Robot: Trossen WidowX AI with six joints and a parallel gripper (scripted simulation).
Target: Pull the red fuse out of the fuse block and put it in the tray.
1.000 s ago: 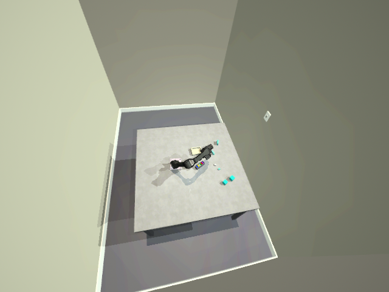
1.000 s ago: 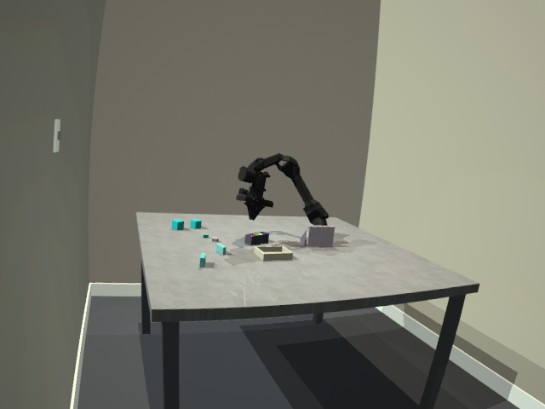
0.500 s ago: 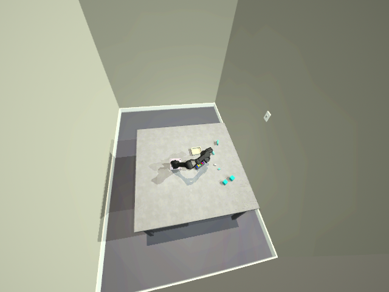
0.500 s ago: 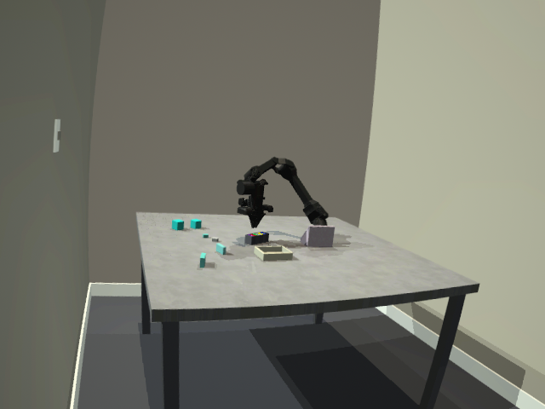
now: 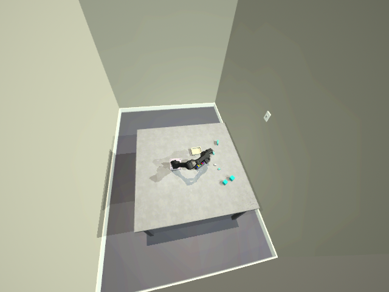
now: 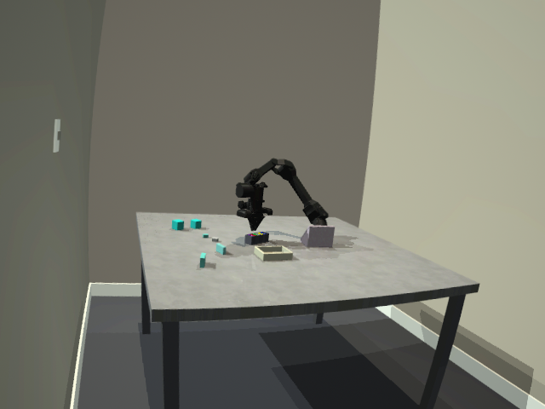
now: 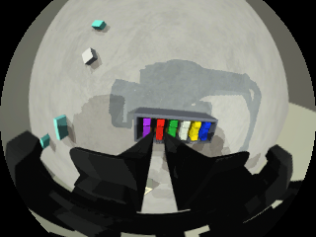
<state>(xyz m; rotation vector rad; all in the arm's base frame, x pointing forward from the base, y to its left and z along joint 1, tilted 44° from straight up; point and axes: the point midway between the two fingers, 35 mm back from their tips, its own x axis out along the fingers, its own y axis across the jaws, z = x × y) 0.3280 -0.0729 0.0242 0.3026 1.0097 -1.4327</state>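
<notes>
Right now my gripper tip is 3 cm above the red fuse. The rest, counted from my gripper tip: beige tray (20 cm to the left, 6 cm below).
</notes>
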